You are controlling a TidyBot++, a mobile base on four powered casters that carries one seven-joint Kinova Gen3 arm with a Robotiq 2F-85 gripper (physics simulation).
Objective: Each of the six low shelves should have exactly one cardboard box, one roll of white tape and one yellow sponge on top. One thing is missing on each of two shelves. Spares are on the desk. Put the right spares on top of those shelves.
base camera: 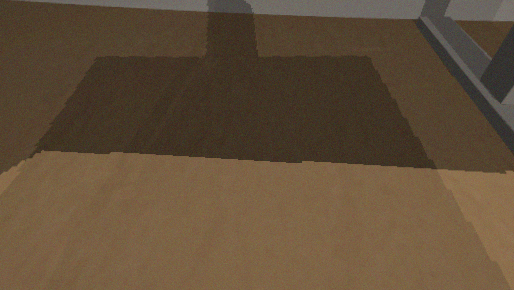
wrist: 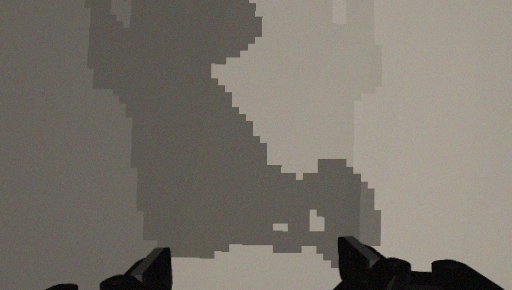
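Observation:
My gripper [wrist: 255,261] is open, its two black fingertips wide apart at the bottom of the wrist view. Nothing shows between them. They are in front of a plain pale grey surface [wrist: 440,150], on which a dark, jagged shadow of the arm and gripper falls. I cannot tell from this view whether that surface is a wall or a top. Cardboard boxes, white tape rolls and yellow sponges do not show in either view. The gripper does not show in the base camera view.
In the base camera view a brown floor [base camera: 240,225] carries a broad dark shadow [base camera: 240,110]. A pale grey wall [base camera: 325,7] runs along the top edge. A grey frame with a low bar [base camera: 462,70] and uprights stands at the right; I cannot tell what it belongs to.

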